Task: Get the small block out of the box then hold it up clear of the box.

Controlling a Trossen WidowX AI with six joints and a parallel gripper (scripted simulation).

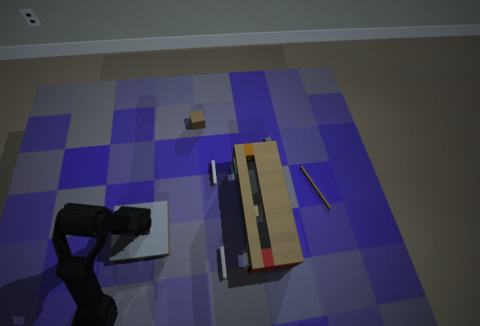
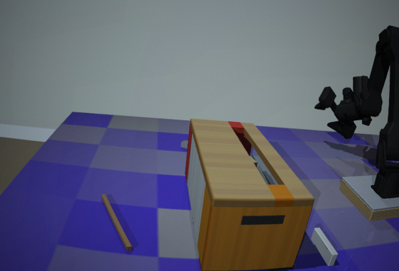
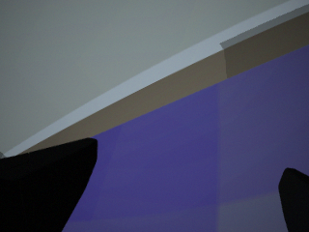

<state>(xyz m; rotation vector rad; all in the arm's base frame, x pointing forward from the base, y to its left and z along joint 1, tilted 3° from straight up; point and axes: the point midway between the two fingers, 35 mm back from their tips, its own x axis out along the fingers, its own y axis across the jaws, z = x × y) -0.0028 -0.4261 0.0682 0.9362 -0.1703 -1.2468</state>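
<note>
Right now the long wooden box is 47 cm to the left of my gripper tip, 34 cm ahead of it and 4 cm below it. Round my gripper tip: thin wooden stick 59 cm ahead, 54 cm to the left, 10 cm below.
</note>
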